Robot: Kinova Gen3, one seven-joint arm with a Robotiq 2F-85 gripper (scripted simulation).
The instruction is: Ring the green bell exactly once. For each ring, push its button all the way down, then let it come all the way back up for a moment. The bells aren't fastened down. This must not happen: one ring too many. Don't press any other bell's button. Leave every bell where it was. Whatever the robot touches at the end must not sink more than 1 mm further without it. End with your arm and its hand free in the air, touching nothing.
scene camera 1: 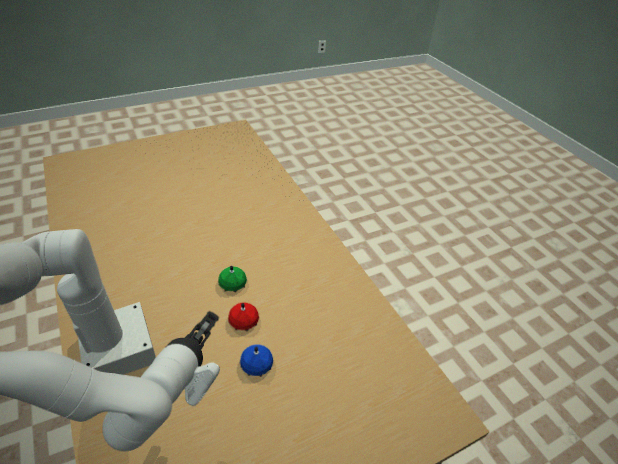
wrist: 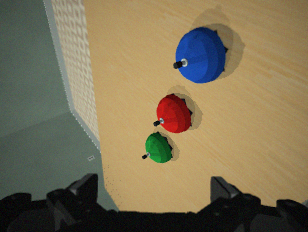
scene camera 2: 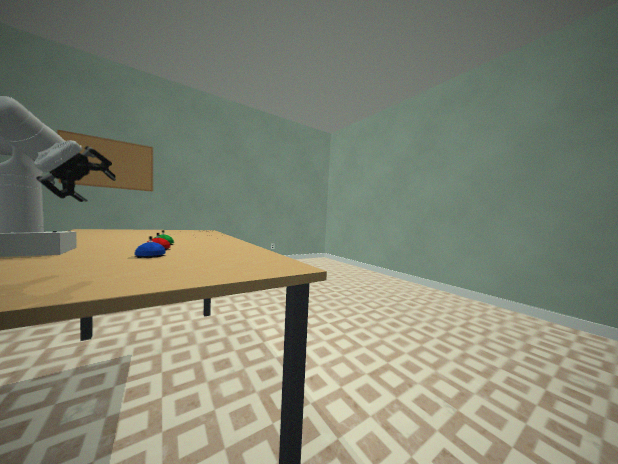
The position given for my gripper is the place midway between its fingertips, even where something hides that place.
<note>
In view: my gripper (scene camera 2: 99, 189), a blue bell (scene camera 1: 256, 363) and a red bell (wrist: 173, 114).
The blue bell also shows in the wrist view (wrist: 200, 56). My gripper also shows in scene camera 1 (scene camera 1: 202, 332) and in the wrist view (wrist: 153, 187).
</note>
